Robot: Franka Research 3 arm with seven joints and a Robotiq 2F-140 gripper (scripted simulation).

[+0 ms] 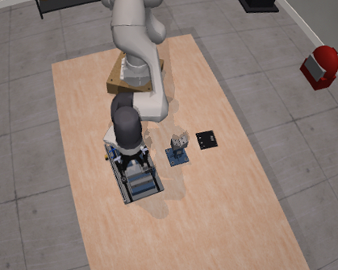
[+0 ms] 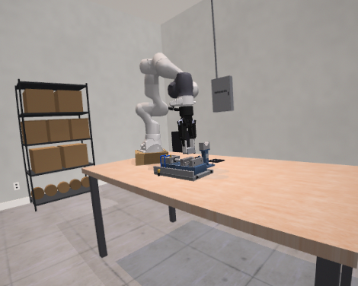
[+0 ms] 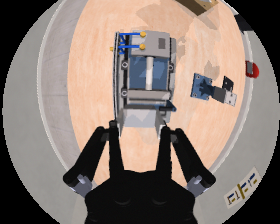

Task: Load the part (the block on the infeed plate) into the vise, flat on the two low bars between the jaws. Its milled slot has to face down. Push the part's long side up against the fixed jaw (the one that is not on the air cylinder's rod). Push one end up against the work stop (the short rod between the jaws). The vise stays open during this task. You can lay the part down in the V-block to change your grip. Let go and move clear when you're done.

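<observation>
The part lies 30 mm below my hand. Also, from my hand: vise (70 mm behind, 10 mm to the left, 130 mm below); then black infeed plate (160 mm behind, 390 mm to the left, 160 mm below).
</observation>
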